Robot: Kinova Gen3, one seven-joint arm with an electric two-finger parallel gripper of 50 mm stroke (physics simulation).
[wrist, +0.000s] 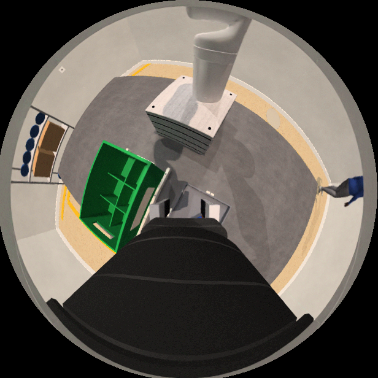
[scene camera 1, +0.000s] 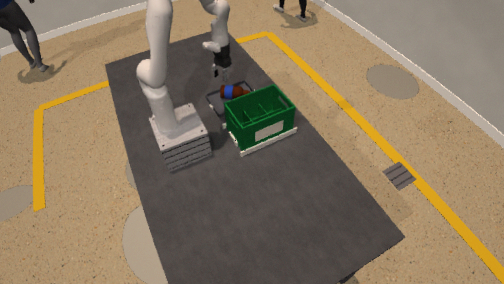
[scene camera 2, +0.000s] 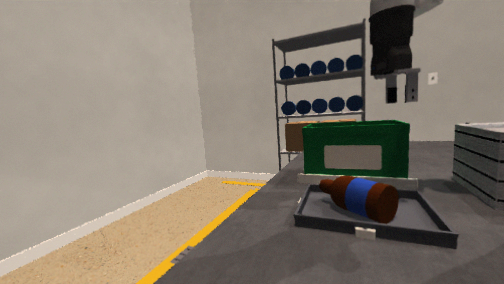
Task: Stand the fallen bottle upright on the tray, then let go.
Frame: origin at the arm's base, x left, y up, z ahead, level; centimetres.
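Where they show: gripper, fingertip midpoint: [scene camera 1: 220, 78] [scene camera 2: 400, 102]; arm's base, origin of the base link: [scene camera 1: 167, 124].
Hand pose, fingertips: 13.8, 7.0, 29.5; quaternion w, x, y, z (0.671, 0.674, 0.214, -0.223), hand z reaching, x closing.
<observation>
Things, the pixels of their top centre, and the offset from my fingertips, as dx, dy, dz.
- brown bottle with a blue label, middle of its top: [scene camera 2: 350, 177] [scene camera 1: 235, 87] +8.5, -15.2, +8.9
- dark grey tray, middle of its top: [scene camera 2: 361, 201] [scene camera 1: 232, 96] +8.1, -20.5, +7.0
- green divided crate, middle of its top: [scene camera 2: 350, 123] [scene camera 1: 259, 104] -18.3, -5.5, +12.6
A brown bottle with a blue label [scene camera 1: 229, 91] [scene camera 2: 361, 197] lies on its side on the dark grey tray [scene camera 1: 218, 103] [scene camera 2: 410, 236] [wrist: 192, 194]. In scene camera 2, its neck points left towards the crate side and its base faces the front right. In the wrist view, a sliver of its blue label [wrist: 200, 217] shows and the rest is hidden behind the gripper body. My gripper [scene camera 1: 221, 76] [scene camera 2: 402, 97] [wrist: 185, 205] is open and empty, pointing down, well above the tray and apart from the bottle.
A green divided crate [scene camera 1: 234, 127] [scene camera 2: 315, 160] [wrist: 92, 200] stands close beside the tray, with white strips [scene camera 1: 270, 142] [scene camera 2: 357, 180] along its foot. The arm's grey base block [scene camera 1: 187, 155] [scene camera 2: 480, 165] [wrist: 175, 125] stands on the table nearby. A shelf rack [scene camera 2: 320, 38] is in the background.
</observation>
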